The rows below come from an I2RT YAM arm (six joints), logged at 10 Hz.
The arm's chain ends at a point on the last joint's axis. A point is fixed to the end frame.
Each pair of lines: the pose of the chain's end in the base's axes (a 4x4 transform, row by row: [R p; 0 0 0 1], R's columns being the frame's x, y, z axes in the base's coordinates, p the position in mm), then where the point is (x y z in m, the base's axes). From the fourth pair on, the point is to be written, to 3 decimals.
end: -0.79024, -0.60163, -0.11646, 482.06; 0.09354, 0.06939, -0.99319, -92.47; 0.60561, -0.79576, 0.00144, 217.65; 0, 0, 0, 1
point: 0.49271 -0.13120 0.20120
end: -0.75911, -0.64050, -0.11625, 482.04; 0.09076, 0.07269, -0.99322, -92.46; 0.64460, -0.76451, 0.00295, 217.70; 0, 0, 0, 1
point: 0.49185 -0.13111 0.20057
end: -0.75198, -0.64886, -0.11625, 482.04; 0.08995, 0.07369, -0.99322, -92.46; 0.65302, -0.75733, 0.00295, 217.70; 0, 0, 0, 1
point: 0.49166 -0.13109 0.20041
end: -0.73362, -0.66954, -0.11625, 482.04; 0.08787, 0.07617, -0.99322, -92.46; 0.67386, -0.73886, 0.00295, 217.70; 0, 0, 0, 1
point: 0.491 -0.131 0.200
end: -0.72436, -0.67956, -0.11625, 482.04; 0.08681, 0.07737, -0.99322, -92.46; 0.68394, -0.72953, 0.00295, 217.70; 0, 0, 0, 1
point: 0.491 -0.131 0.200
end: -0.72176, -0.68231, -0.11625, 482.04; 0.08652, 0.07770, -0.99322, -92.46; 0.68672, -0.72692, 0.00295, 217.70; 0, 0, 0, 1
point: 0.491 -0.131 0.200
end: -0.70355, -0.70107, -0.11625, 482.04; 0.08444, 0.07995, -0.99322, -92.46; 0.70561, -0.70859, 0.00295, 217.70; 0, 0, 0, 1
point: 0.490 -0.131 0.199
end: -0.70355, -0.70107, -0.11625, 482.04; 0.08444, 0.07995, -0.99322, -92.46; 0.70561, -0.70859, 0.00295, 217.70; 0, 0, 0, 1
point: 0.490 -0.131 0.199
